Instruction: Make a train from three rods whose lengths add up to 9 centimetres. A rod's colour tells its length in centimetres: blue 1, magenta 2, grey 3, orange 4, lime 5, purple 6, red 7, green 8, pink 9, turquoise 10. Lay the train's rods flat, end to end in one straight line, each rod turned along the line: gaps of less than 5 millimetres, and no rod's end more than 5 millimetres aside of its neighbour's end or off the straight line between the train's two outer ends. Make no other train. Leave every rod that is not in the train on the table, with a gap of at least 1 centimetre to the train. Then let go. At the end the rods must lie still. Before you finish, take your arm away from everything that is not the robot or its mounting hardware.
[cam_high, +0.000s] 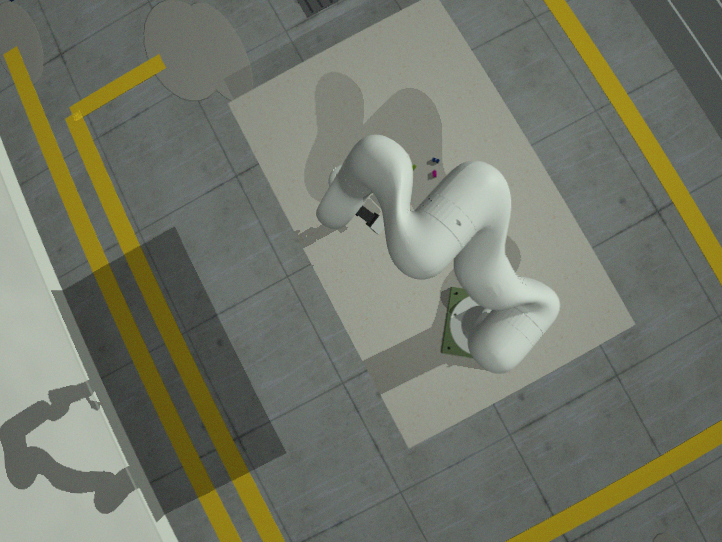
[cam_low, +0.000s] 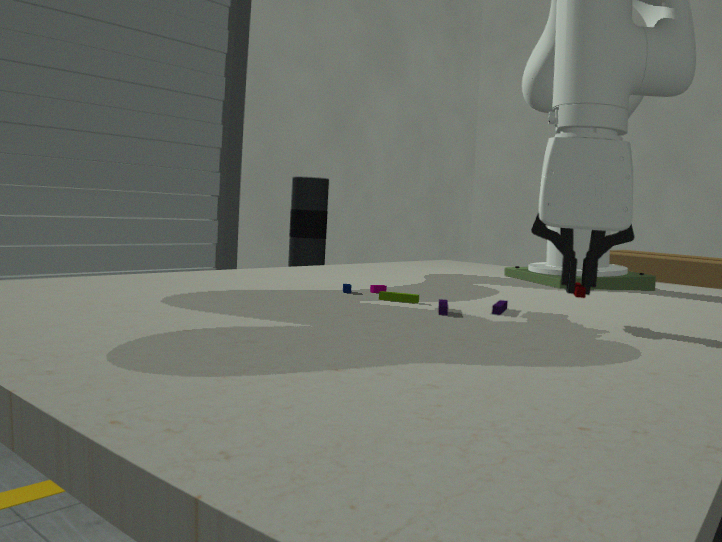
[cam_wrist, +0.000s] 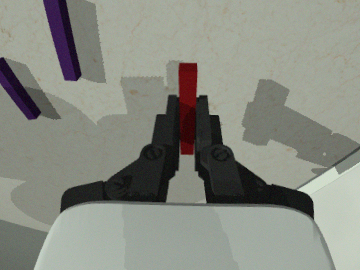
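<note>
My hand is 6 cm short of the lime rod, 21 cm to the left of it and 5 cm above it. Round my hand: magenta rod: 2 cm ahead, 28 cm to the right, 5 cm below; then red rod: 2 cm below.
</note>
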